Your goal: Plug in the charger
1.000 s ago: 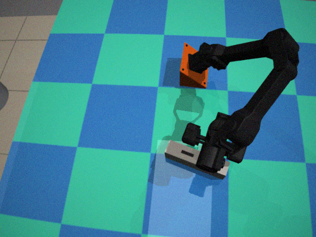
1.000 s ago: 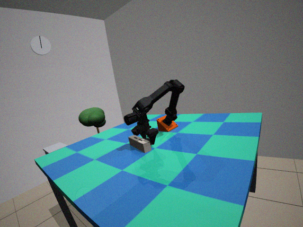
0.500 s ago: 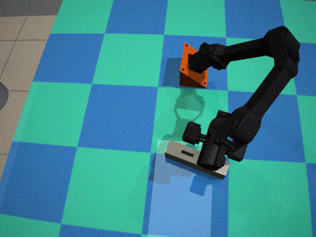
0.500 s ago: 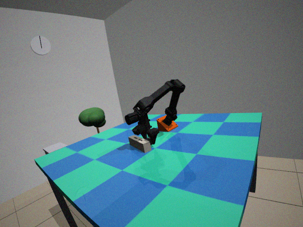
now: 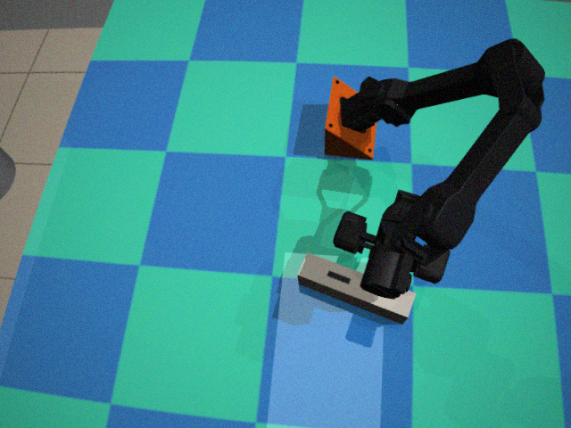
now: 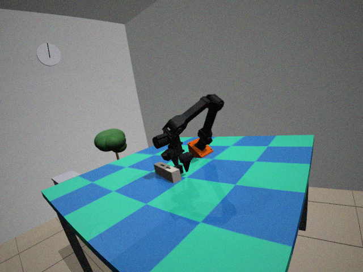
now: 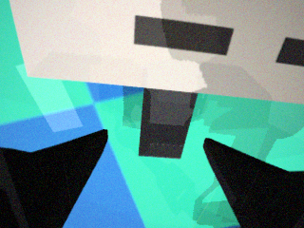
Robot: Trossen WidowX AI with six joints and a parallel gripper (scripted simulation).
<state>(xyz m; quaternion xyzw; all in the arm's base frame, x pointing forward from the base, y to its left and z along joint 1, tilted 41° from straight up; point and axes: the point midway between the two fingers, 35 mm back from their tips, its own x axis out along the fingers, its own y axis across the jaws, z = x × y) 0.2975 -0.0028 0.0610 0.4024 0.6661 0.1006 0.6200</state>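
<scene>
Right now the black two-prong charger is 40 mm ahead of my gripper tip, 20 mm to the right of it and 10 mm above it.
</scene>
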